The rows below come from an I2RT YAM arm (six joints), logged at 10 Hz.
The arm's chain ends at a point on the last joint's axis. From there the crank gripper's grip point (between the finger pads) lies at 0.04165 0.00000 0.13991 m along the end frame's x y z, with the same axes.
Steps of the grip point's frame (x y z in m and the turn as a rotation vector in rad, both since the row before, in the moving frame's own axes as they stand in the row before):
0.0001, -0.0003, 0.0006, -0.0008, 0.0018, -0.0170
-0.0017, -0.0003, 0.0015, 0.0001, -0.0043, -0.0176
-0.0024, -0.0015, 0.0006, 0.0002, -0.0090, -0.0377
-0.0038, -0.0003, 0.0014, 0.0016, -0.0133, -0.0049
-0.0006, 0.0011, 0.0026, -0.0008, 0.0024, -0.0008
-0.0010, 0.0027, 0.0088, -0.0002, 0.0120, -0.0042
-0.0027, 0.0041, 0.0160, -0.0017, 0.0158, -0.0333
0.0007, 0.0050, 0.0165, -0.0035, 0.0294, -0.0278
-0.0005, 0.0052, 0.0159, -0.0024, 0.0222, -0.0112
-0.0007, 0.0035, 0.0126, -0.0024, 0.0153, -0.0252
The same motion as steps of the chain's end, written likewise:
-0.0001, 0.0003, 0.0007, -0.0008, 0.0018, -0.0170
-0.0011, 0.0004, 0.0013, 0.0001, -0.0043, -0.0176
-0.0011, 0.0001, 0.0002, 0.0002, -0.0090, -0.0377
-0.0019, 0.0001, 0.0009, 0.0016, -0.0133, -0.0049
-0.0009, 0.0010, 0.0027, -0.0008, 0.0024, -0.0008
-0.0027, 0.0029, 0.0093, -0.0002, 0.0120, -0.0042
-0.0049, 0.0053, 0.0167, -0.0017, 0.0158, -0.0333
-0.0034, 0.0057, 0.0178, -0.0035, 0.0294, -0.0278
-0.0036, 0.0053, 0.0169, -0.0024, 0.0222, -0.0112
-0.0028, 0.0042, 0.0133, -0.0024, 0.0153, -0.0252

